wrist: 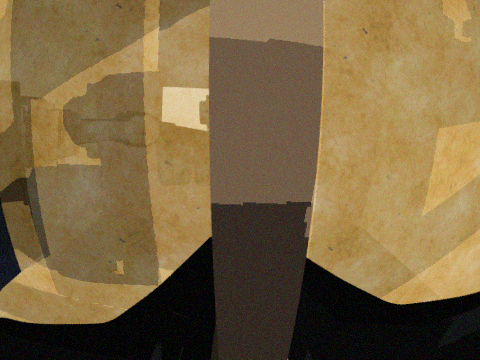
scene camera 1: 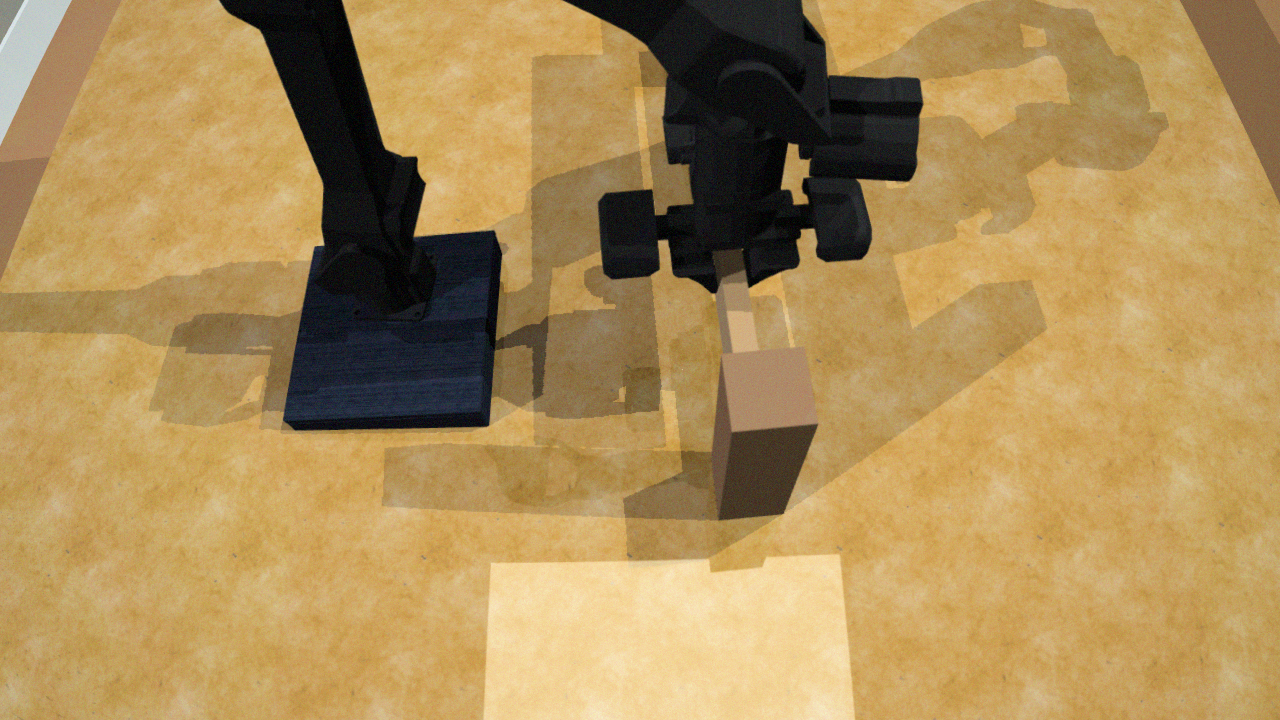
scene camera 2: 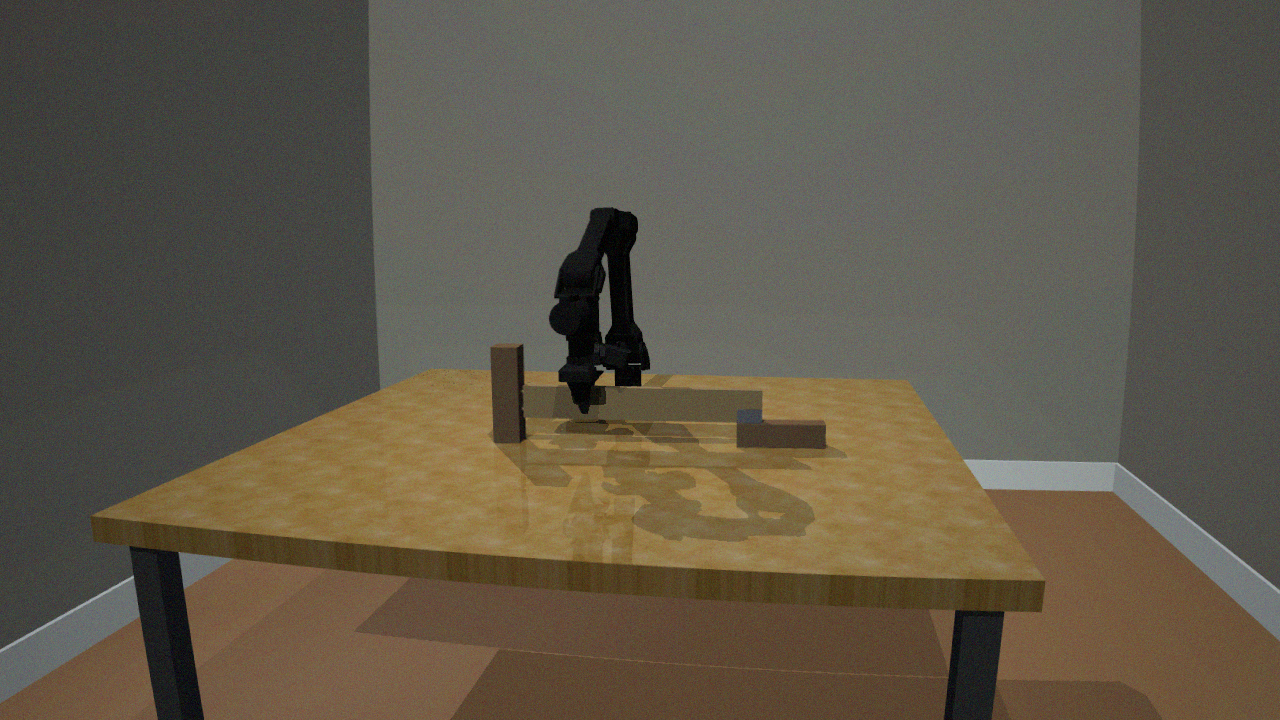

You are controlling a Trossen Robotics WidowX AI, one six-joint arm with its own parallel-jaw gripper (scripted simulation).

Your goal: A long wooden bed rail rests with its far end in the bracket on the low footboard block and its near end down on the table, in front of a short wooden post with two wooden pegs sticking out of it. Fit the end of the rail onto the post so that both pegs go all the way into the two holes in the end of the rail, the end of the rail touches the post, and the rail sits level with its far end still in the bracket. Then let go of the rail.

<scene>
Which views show the gripper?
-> The wrist view, scene camera 1 and scene camera 2: all of them.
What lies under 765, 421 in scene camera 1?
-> A wooden post.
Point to a wooden bed rail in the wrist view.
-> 265, 71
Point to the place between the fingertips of the gripper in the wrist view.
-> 241, 245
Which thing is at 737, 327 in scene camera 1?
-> A wooden bed rail.
</scene>
